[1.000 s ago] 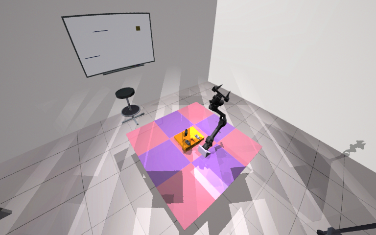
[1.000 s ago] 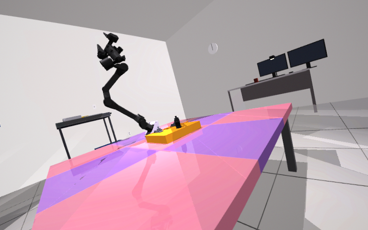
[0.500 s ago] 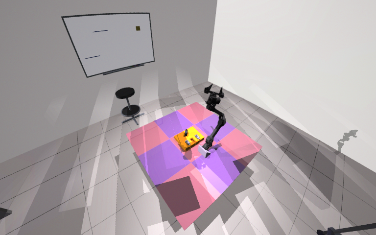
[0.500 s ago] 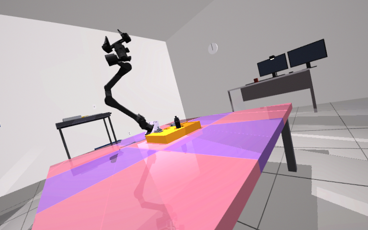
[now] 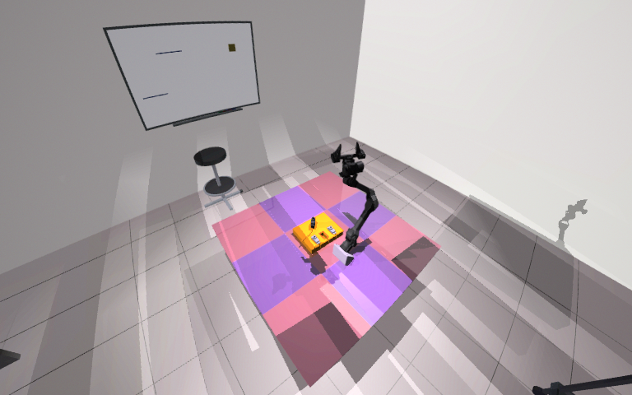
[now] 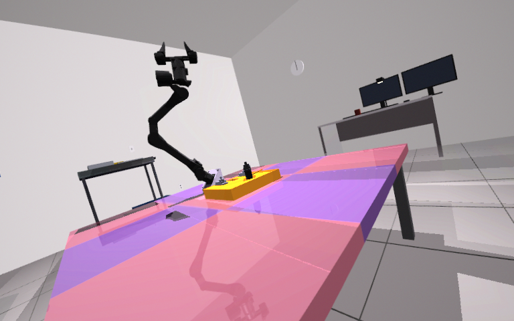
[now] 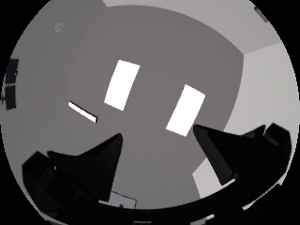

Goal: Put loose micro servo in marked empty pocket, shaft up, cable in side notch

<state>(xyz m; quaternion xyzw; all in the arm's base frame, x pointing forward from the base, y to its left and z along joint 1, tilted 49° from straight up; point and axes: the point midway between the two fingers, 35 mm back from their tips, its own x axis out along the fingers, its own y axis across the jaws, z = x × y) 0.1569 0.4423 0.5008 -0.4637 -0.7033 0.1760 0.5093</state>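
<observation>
The orange robot deck lies 15 cm ahead of my gripper tip, 9 cm to the left of it and 74 cm below it.
</observation>
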